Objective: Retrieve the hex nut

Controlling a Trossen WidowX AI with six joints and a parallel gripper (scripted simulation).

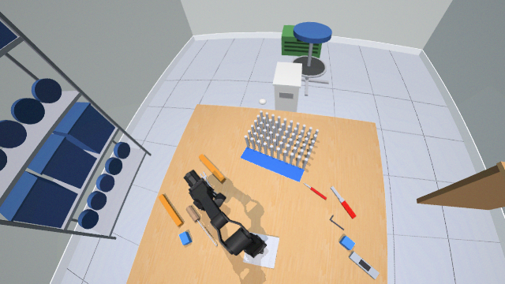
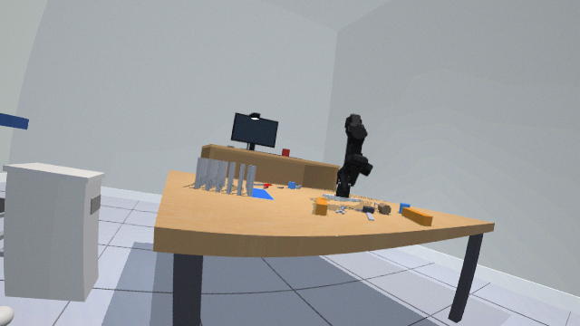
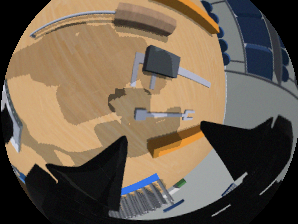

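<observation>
Right now my gripper tip is 200 mm past the brown-handled hook tool and 60 mm above it. From my gripper tip the other things lie so: red screwdriver (100 mm ahead, 520 mm to the right, 70 mm below); then blue taped strip (220 mm ahead, 290 mm to the right, 80 mm below); then small wrench (60 mm ahead, 40 mm to the left, 70 mm below).
</observation>
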